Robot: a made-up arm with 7 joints. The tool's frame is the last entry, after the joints.
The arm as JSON. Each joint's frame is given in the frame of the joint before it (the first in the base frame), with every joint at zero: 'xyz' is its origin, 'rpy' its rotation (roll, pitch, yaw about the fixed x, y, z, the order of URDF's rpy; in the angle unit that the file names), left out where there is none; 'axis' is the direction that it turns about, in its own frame. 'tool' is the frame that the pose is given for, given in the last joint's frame.
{
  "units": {
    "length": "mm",
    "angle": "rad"
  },
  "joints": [
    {
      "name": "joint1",
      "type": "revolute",
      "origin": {
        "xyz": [
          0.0,
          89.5,
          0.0
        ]
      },
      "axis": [
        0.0,
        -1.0,
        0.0
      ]
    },
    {
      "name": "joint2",
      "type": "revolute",
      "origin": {
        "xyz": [
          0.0,
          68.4,
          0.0
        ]
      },
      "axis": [
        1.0,
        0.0,
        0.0
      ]
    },
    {
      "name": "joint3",
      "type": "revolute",
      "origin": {
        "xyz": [
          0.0,
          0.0,
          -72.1
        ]
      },
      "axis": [
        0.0,
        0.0,
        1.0
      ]
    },
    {
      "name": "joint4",
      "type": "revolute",
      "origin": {
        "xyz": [
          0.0,
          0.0,
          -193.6
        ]
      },
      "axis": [
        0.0,
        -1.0,
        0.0
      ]
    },
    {
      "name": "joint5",
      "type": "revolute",
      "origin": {
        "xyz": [
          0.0,
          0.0,
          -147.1
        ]
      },
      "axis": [
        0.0,
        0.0,
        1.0
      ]
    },
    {
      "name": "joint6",
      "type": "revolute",
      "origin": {
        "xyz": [
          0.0,
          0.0,
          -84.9
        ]
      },
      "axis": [
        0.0,
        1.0,
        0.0
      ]
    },
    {
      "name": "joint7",
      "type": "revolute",
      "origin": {
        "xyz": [
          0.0,
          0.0,
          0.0
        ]
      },
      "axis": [
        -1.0,
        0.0,
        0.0
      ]
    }
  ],
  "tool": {
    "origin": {
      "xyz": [
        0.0,
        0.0,
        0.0
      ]
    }
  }
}
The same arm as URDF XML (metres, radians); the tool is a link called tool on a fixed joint. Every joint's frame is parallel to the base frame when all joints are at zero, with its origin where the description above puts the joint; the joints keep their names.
<robot name="arm">
  <joint name="tool_fixed" type="fixed">
    <parent link="link7"/>
    <child link="tool"/>
    <origin xyz="0 0 0" rpy="0 0 0"/>
  </joint>
  <joint name="joint7" type="continuous">
    <parent link="link6"/>
    <child link="link7"/>
    <origin xyz="0 0 0" rpy="0 0 0"/>
    <axis xyz="-1 0 0"/>
  </joint>
  <joint name="joint6" type="continuous">
    <parent link="link5"/>
    <child link="link6"/>
    <origin xyz="0 0 -0.0849" rpy="0 0 0"/>
    <axis xyz="0 1 0"/>
  </joint>
  <joint name="joint5" type="continuous">
    <parent link="link4"/>
    <child link="link5"/>
    <origin xyz="0 0 -0.1471" rpy="0 0 0"/>
    <axis xyz="0 0 1"/>
  </joint>
  <joint name="joint4" type="continuous">
    <parent link="link3"/>
    <child link="link4"/>
    <origin xyz="0 0 -0.1936" rpy="0 0 0"/>
    <axis xyz="0 -1 0"/>
  </joint>
  <joint name="joint3" type="continuous">
    <parent link="link2"/>
    <child link="link3"/>
    <origin xyz="0 0 -0.0721" rpy="0 0 0"/>
    <axis xyz="0 0 1"/>
  </joint>
  <joint name="joint2" type="continuous">
    <parent link="link1"/>
    <child link="link2"/>
    <origin xyz="0 0.0684 0" rpy="0 0 0"/>
    <axis xyz="1 0 0"/>
  </joint>
  <joint name="joint1" type="continuous">
    <parent link="base_link"/>
    <child link="link1"/>
    <origin xyz="0 0.0895 0" rpy="0 0 0"/>
    <axis xyz="0 -1 0"/>
  </joint>
  <link name="base_link"/>
  <link name="link1"/>
  <link name="link2"/>
  <link name="link3"/>
  <link name="link4"/>
  <link name="link5"/>
  <link name="link6"/>
  <link name="link7"/>
  <link name="tool"/>
</robot>

